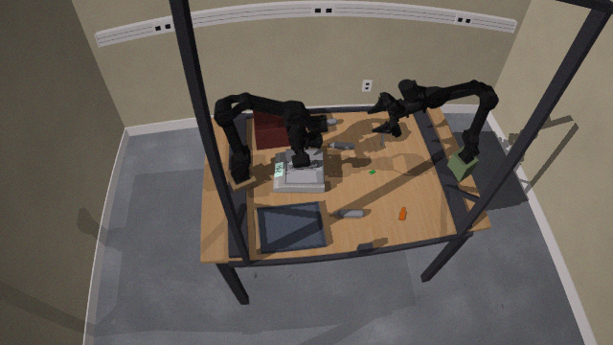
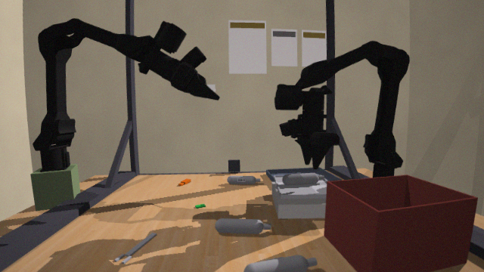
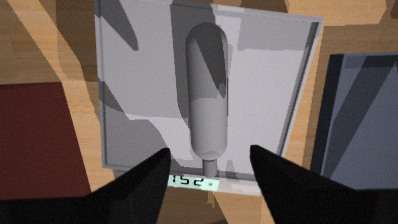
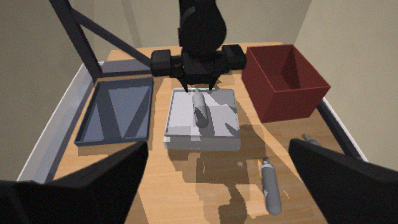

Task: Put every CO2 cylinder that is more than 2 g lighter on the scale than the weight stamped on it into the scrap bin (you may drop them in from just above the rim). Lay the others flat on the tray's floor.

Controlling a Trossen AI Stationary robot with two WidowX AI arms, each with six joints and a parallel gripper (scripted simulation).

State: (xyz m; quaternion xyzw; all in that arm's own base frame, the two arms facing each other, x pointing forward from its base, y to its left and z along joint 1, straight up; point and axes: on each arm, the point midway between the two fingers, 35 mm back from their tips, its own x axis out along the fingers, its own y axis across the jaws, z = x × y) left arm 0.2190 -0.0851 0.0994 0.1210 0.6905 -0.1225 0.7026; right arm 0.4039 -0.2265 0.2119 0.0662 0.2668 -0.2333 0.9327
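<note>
The red scrap bin lies 24 cm ahead of my left hand, 8 cm to the left of it and 11 cm below it. The rest, counted from my left hand: orange piece 21 cm behind, 40 cm to the right, 14 cm below; then tray 24 cm behind, 4 cm to the left, 14 cm below; then green piece 31 cm to the right, 14 cm below.
</note>
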